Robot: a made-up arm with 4 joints.
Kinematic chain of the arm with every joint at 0, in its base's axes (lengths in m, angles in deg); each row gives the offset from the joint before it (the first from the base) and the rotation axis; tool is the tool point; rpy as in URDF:
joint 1: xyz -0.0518 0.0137 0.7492 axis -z
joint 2: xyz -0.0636 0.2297 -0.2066 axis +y
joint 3: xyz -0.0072 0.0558 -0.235 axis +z
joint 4: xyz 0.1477 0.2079 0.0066 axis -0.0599 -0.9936 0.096
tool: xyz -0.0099 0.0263 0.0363 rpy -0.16 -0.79 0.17
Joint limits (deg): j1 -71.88..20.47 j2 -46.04..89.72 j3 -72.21..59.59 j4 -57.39..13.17
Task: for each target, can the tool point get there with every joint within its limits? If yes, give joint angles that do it. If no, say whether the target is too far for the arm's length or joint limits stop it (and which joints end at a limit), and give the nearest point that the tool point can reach.
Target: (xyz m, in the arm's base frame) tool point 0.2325 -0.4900 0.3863
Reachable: no: joint limits stop it (at a limit: joint 1, joint 3, joint 4) | nearest point 0.2531 0.1017 0.4442 | short by 0.595 m
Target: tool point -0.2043 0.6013 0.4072
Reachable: yes | joints 5.07 44.22 35.60 -43.67
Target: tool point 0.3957 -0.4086 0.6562
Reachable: no: joint limits stop it (at a limit: joint 1, joint 2, joint 3, joint 4) | nearest point 0.2630 0.0979 0.5955 | short by 0.527 m
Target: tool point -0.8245 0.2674 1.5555
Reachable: no: too far | nearest point -0.6005 0.1938 0.6855 | short by 0.901 m
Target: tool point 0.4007 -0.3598 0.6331
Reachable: no: joint limits stop it (at a limit: joint 1, joint 3, joint 4) | nearest point 0.2637 0.0977 0.5909 | short by 0.479 m
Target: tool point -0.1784 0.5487 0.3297
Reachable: yes | joints -2.44 -16.17 49.42 5.22
